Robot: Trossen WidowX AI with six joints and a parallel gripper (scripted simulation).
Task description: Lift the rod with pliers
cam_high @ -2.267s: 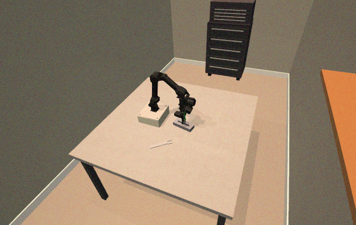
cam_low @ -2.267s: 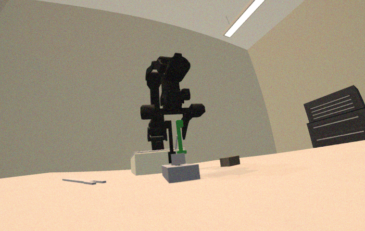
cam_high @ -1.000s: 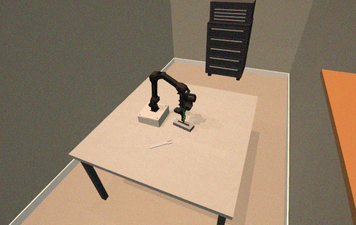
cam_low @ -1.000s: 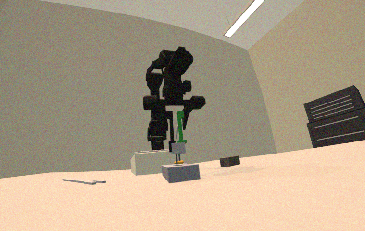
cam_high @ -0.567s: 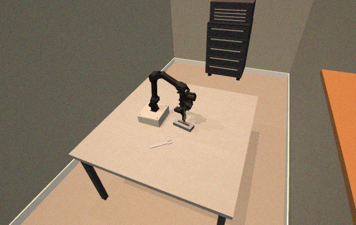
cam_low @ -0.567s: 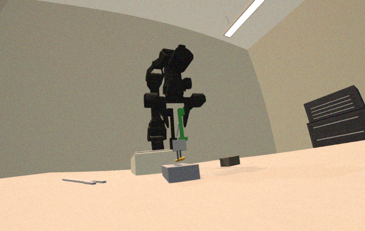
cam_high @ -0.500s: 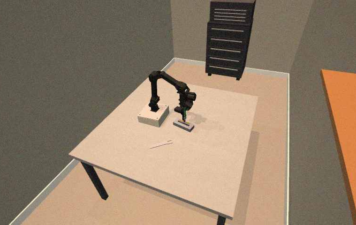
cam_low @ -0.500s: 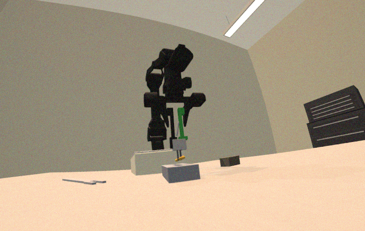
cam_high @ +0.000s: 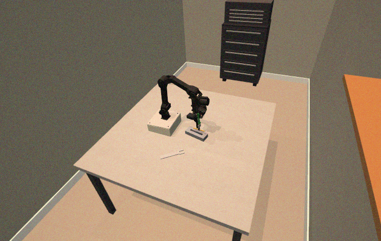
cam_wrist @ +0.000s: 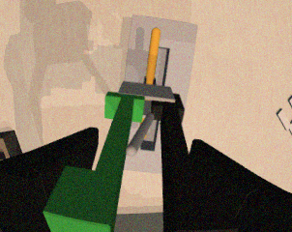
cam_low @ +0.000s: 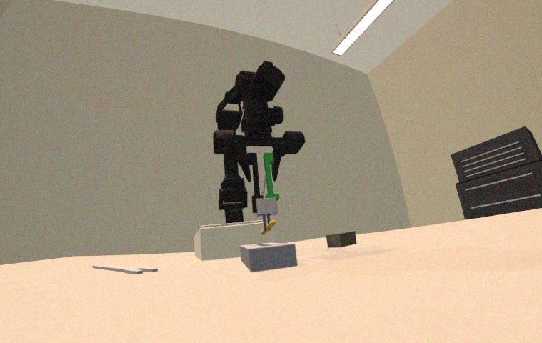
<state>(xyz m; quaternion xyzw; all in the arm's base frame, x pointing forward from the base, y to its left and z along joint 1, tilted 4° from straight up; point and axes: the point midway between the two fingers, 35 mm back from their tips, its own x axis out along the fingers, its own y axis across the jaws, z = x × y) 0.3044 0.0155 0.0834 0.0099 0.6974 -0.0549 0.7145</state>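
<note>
Now: gripper tip 90 mm above the orange rod and 10 mm short of it. The rest, counted from my gripper tip: grey release lever (10 mm below); black handle (20 mm to the right); grey channel block (140 mm below, 10 mm to the right, 10 mm behind).
</note>
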